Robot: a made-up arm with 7 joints.
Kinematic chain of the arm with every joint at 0, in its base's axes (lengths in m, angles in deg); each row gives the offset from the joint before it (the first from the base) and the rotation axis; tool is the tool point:
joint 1: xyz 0 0 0.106 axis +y
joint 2: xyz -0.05 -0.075 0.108 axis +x
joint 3: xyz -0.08 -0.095 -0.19 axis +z
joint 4: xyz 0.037 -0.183 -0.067 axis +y
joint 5: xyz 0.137 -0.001 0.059 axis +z
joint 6: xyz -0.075 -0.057 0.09 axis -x
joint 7: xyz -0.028 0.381 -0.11 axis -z
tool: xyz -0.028 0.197 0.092
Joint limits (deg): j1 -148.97..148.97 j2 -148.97..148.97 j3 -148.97..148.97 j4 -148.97..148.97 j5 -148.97..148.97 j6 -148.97..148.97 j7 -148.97..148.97
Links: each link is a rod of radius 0.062 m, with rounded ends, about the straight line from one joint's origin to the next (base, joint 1, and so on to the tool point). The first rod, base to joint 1, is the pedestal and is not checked.
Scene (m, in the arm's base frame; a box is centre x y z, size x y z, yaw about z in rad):
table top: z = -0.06
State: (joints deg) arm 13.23 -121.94 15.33 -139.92 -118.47 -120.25 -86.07
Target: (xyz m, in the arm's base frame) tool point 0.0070 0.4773 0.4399
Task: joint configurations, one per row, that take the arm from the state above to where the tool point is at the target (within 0.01 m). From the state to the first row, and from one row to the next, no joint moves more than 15 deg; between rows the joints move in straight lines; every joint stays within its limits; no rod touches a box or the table.
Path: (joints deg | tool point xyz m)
1: 19.18 -128.70 29.50 -128.08 -126.10 -108.57 -87.36 | -0.4094 -0.2767 0.7997
2: 25.14 -135.45 43.67 -116.24 -133.72 -96.89 -88.65 | -0.2950 0.0560 0.8546
3: 31.09 -142.21 57.84 -104.39 -141.34 -85.22 -89.93 | -0.1252 0.3384 0.7223
4: 37.04 -148.97 72.02 -92.55 -148.97 -73.54 -91.22 | 0.0070 0.4773 0.4399

